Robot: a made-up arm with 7 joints. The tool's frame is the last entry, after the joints. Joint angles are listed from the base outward. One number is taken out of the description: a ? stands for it. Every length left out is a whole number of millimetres.
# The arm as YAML. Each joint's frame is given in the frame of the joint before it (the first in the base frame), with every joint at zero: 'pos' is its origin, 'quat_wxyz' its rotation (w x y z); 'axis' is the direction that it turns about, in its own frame. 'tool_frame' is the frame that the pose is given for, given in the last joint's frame.
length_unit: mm
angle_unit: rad
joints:
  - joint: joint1
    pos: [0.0, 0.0, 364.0]
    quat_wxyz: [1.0, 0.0, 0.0, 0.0]
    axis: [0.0, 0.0, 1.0]
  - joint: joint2
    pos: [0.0, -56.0, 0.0]
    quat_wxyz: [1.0, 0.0, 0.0, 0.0]
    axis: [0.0, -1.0, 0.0]
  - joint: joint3
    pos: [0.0, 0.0, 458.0]
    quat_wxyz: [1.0, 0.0, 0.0, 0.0]
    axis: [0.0, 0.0, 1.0]
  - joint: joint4
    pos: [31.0, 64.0, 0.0]
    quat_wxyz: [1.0, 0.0, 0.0, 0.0]
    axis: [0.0, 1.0, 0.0]
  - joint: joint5
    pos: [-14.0, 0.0, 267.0]
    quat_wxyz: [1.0, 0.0, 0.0, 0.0]
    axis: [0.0, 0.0, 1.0]
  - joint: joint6
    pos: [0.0, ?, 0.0]
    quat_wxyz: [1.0, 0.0, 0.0, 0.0]
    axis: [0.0, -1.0, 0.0]
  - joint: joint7
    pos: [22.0, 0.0, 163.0]
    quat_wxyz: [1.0, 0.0, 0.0, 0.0]
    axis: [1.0, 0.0, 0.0]
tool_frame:
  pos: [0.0, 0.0, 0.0]
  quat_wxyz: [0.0, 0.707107, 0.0, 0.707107]
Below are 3 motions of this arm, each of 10 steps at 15 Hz.
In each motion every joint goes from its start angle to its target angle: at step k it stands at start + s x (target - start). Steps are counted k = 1, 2, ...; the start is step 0. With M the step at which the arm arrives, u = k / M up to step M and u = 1 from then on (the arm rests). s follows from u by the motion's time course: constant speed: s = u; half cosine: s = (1 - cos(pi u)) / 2; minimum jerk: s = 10 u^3 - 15 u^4 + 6 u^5.
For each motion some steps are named. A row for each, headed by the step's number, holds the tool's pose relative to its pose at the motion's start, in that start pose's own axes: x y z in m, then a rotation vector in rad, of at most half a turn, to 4 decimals.
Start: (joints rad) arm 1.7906 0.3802 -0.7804 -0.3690 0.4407 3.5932 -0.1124
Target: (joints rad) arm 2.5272 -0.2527 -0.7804 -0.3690 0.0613 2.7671 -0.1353
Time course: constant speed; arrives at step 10
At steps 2, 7, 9, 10:
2: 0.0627 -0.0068 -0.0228 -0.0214 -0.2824 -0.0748
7: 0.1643 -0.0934 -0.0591 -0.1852 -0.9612 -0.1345
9: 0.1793 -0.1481 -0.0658 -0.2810 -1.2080 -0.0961
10: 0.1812 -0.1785 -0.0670 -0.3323 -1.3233 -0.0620

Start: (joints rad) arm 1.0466 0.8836 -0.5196 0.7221 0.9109 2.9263 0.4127
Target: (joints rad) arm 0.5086 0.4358 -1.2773 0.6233 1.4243 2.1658 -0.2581
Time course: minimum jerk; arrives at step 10
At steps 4, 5, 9, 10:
4: -0.0334 -0.0109 -0.0027 0.1381 -0.2218 -0.3413
5: -0.0534 -0.0196 -0.0027 0.2416 -0.3249 -0.5412
9: -0.1142 -0.0535 -0.0058 0.5947 -0.5209 -1.0900
10: -0.1153 -0.0542 -0.0060 0.6017 -0.5233 -1.0997

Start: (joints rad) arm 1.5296 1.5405 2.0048 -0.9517 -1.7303 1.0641 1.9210
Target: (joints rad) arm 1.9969 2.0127 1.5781 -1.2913 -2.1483 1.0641 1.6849
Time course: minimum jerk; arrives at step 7
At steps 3, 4, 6, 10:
3: 0.0960 -0.1419 -0.1506 0.2707 0.1962 0.0051
4: 0.1779 -0.2047 -0.2752 0.4318 0.3858 0.0364
6: 0.2846 -0.2313 -0.4484 0.5848 0.6770 0.1177
10: 0.2914 -0.2308 -0.4602 0.5925 0.6978 0.1250

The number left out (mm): -129.0
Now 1 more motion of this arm.
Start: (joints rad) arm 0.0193 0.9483 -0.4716 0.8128 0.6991 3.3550 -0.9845
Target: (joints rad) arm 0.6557 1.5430 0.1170 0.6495 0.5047 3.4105 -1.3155
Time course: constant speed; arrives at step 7
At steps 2, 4, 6, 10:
2: -0.0254 0.0264 0.0603 -0.2423 -0.2003 -0.0384
4: -0.0623 0.0736 0.1208 -0.4966 -0.3806 -0.0914
6: -0.1067 0.1441 0.1738 -0.7606 -0.5384 -0.1575
10: -0.1296 0.1881 0.1954 -0.8954 -0.6080 -0.1946

